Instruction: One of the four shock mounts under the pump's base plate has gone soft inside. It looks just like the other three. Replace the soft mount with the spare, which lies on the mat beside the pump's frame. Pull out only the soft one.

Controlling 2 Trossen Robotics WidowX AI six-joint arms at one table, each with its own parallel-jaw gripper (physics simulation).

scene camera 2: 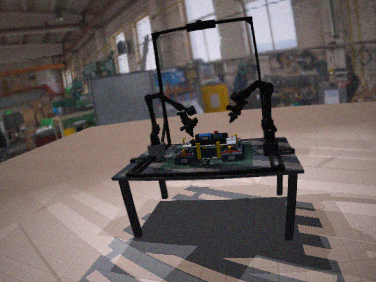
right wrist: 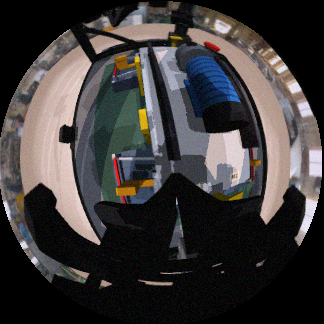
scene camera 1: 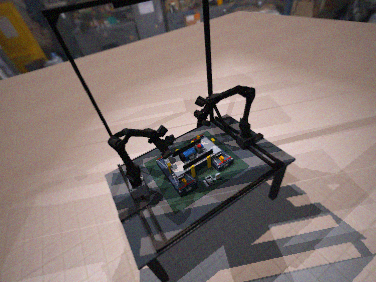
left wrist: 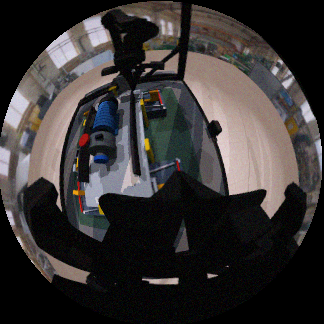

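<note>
The pump (scene camera 1: 189, 153) (scene camera 2: 207, 136) (left wrist: 104, 118) (right wrist: 214, 84), with a blue ribbed motor, sits on a grey base plate (scene camera 1: 176, 167) (right wrist: 193, 142) in a frame on the green mat (scene camera 1: 237, 165) (scene camera 2: 247, 158). Corner bays with red edges and yellow tabs (scene camera 1: 221, 159) (scene camera 1: 184, 181) (right wrist: 130, 187) lie under the plate; the mounts inside are hidden. The spare mount (scene camera 1: 209, 180) (scene camera 2: 205, 160) lies on the mat in front of the frame. My right gripper (scene camera 1: 167, 154) (scene camera 2: 191, 134) (right wrist: 174, 176) is shut and empty, just above the plate's left end near the M2 label (right wrist: 234, 175). My left gripper (scene camera 1: 203, 123) (scene camera 2: 231, 120) (left wrist: 177, 174) is shut and empty, high above the pump's right end.
Two yellow posts (scene camera 1: 192, 171) (scene camera 1: 208, 161) and a black bar (scene camera 1: 198, 159) stand along the frame's front. The black gantry post (scene camera 1: 207, 56) (scene camera 2: 157, 84) rises behind the pump. Black rails (scene camera 1: 259, 154) run along the table's edges beside the arm bases.
</note>
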